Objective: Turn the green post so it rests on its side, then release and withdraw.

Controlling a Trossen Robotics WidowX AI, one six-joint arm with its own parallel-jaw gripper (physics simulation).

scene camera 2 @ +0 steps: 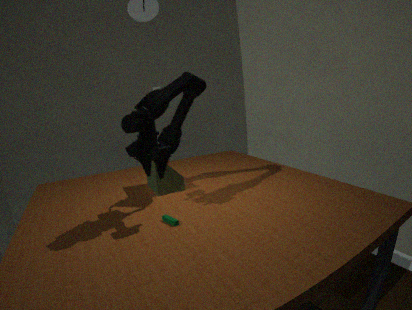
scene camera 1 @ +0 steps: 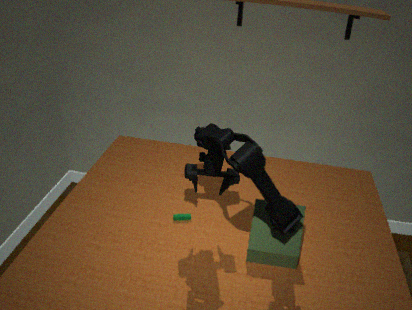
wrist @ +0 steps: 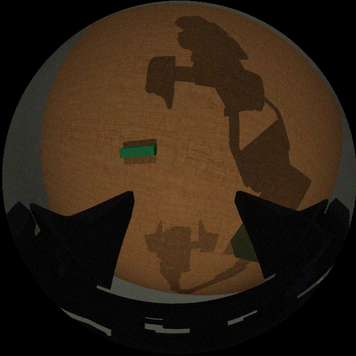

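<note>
The green post (scene camera 1: pixel 182 217) (scene camera 2: pixel 170 220) (wrist: pixel 137 151) lies on its side on the wooden table (scene camera 1: pixel 125 250) (scene camera 2: pixel 250 240) (wrist: pixel 200 130). My gripper (scene camera 1: pixel 208 193) (scene camera 2: pixel 154 176) (wrist: pixel 186 197) is open, with its two black fingers spread wide and empty between them. It hangs well above the table, apart from the post. In scene camera 1 the post is in front of and to the left of the fingers. In the wrist view the post is ahead of the left fingertip, a little to the left.
The arm stands on a green block (scene camera 1: pixel 272 257) (scene camera 2: pixel 170 183) (wrist: pixel 244 246), to the right of the post in scene camera 1. Shadows of the arm fall across the table. A wooden shelf (scene camera 1: pixel 320 6) is fixed high on the wall.
</note>
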